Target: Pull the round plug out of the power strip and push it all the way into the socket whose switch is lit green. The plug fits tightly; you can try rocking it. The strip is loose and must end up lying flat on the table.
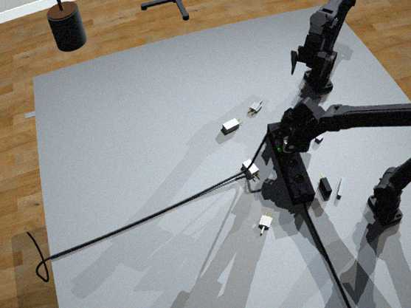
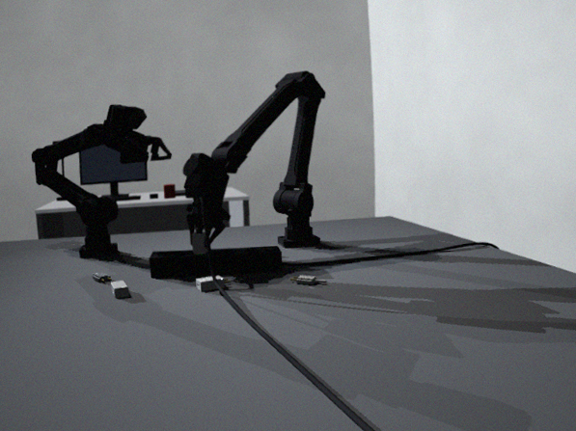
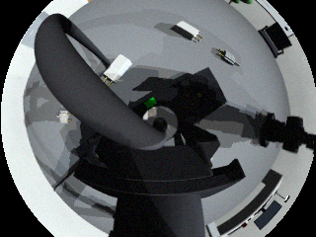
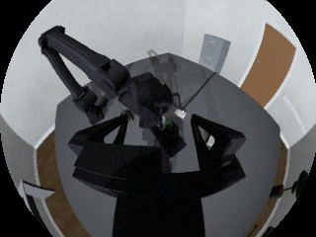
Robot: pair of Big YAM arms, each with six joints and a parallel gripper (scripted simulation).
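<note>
My left hand is right at the round white plug. Round my left hand: thin grey bar: 15 cm behind, 18 cm to the left, 7 cm below; then small cube: 15 cm behind, 4 cm to the right, 7 cm below; then black adapter: 9 cm behind, 15 cm to the left, 6 cm below.
</note>
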